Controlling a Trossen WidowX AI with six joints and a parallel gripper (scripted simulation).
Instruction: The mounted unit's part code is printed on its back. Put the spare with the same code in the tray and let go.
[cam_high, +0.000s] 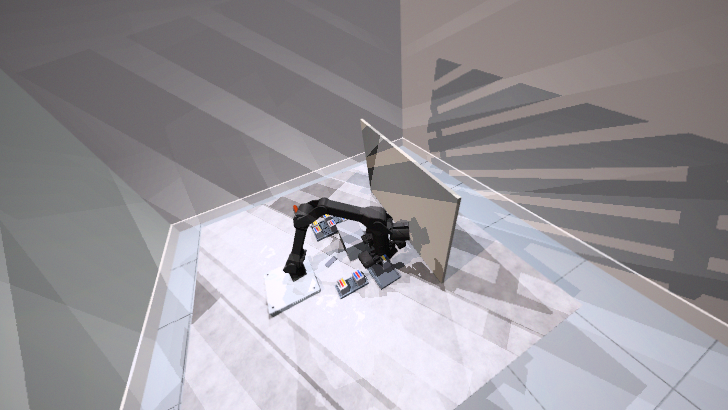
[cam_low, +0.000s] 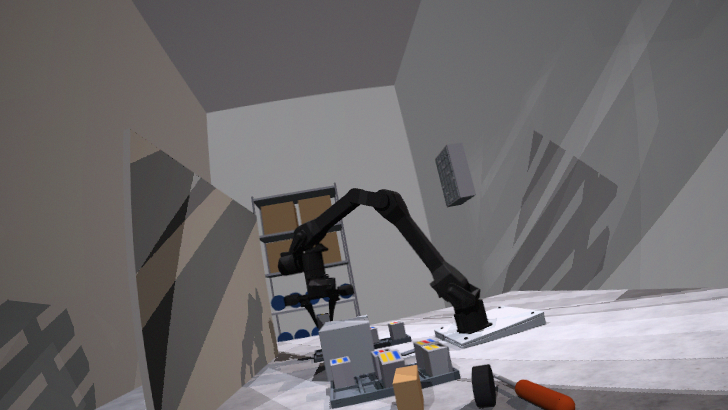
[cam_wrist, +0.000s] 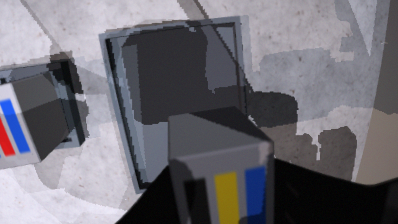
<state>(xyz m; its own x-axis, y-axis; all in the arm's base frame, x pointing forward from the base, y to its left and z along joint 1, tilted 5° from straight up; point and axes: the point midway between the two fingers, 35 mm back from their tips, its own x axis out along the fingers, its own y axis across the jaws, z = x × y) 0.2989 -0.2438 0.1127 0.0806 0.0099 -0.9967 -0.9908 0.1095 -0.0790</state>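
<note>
Right now my gripper tip is 70 mm above the flat dark tray, 10 mm to the right of it and 10 mm past it. Round my gripper tip: brown box (530 mm to the left, 50 mm below, 30 mm behind); then tall tan panel (220 mm ahead, 160 mm to the left, 150 mm above); then grey mounted unit (220 mm to the left, 30 mm below, 20 mm behind).
</note>
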